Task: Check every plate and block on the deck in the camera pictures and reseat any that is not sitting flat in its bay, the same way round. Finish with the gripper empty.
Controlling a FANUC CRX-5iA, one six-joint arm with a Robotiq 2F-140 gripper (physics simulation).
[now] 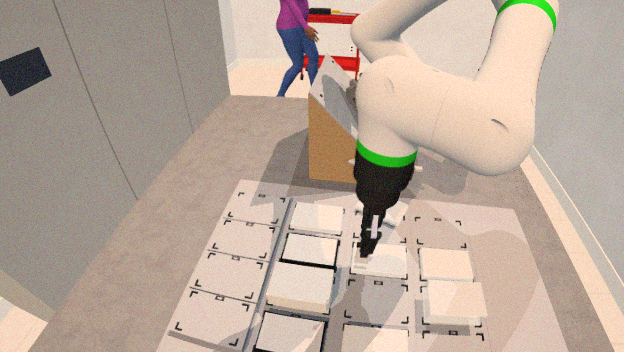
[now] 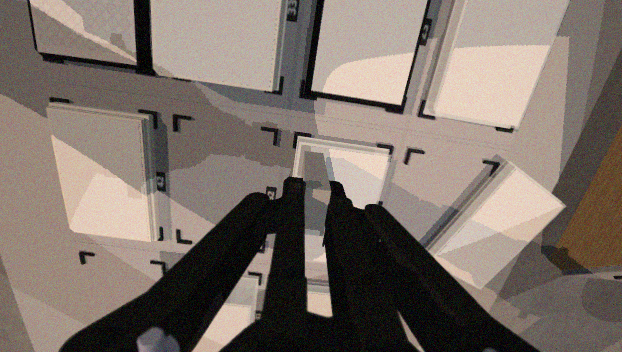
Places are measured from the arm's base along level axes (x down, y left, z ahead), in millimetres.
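Where they show: gripper, fingertip midpoint: [image 1: 361,260] [image 2: 311,169].
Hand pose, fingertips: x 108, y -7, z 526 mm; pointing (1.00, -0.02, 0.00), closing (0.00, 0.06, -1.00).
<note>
After its pixels a point has its place.
My gripper [image 1: 368,252] {x 108, y -7, z 526 mm} [image 2: 311,169] {x 108, y -7, z 526 mm} is shut and empty, fingertips pointing down low over a pale plate [image 1: 392,261] {x 128, y 69, z 513 mm} [image 2: 361,162] {x 128, y -9, z 481 mm}. This plate lies within its corner marks; the fingers hide part of it, and contact cannot be told. Behind it, another pale plate [image 1: 398,215] {x 125, y 98, z 368 mm} [image 2: 500,220] {x 126, y 41, z 333 mm} is turned askew across its bay's corner marks, one edge looking raised. In the right column, a pale block [image 1: 456,300] {x 100, y 192, z 628 mm} [image 2: 232,315] {x 100, y 150, z 594 mm} stands a little high and reaches past its right marks, with a shadow beside it. Behind it a plate [image 1: 445,263] {x 128, y 199, z 517 mm} lies in its bay.
A second column holds a thick block [image 1: 300,284] {x 100, y -132, z 600 mm} [image 2: 215,45] {x 100, y -94, z 597 mm}, black-bordered plates [image 1: 310,249] {x 128, y -122, z 490 mm} [image 2: 370,50] {x 128, y -100, z 487 mm} and a pale plate [image 1: 317,217] {x 128, y -114, z 388 mm} [image 2: 492,75] {x 128, y -91, z 384 mm}. Another plate [image 1: 375,341] {x 128, y 22, z 703 mm} [image 2: 105,170] {x 128, y 12, z 710 mm} is at the front. A wooden wedge stand [image 1: 327,145] {x 24, y -100, z 213 mm} [image 2: 600,210] {x 130, y 27, z 222 mm} rises behind the deck. A person [image 1: 295,30] stands beyond.
</note>
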